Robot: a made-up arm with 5 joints.
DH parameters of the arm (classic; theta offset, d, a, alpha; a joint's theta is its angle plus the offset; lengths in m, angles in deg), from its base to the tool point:
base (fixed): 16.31 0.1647 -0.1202 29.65
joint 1: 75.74 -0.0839 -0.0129 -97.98
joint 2: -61.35 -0.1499 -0.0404 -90
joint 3: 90 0.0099 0.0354 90
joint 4: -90 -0.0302 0.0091 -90
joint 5: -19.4 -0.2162 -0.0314 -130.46
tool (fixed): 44.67 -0.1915 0 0
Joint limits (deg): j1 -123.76..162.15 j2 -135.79..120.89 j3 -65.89..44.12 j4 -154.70..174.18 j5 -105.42..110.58
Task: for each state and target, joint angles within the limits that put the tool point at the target. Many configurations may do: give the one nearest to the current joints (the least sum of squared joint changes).
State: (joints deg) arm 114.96 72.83 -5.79 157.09 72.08
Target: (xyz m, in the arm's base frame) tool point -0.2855 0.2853 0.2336
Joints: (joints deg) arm 123.60 70.59 5.50 149.16 93.12
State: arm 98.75 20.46 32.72 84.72 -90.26
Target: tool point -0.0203 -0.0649 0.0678
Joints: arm 51.58 33.76 41.61 86.94 -99.93
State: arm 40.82 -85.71 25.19 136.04 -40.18
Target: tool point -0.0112 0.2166 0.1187
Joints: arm 83.47 -80.27 25.36 131.70 -15.53
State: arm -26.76 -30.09 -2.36 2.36 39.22
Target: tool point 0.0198 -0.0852 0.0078
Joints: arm 6.21 -62.14 1.76 18.13 71.34
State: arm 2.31 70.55 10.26 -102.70 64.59
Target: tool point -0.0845 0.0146 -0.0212
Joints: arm -10.86 74.26 -4.85 -92.08 88.91
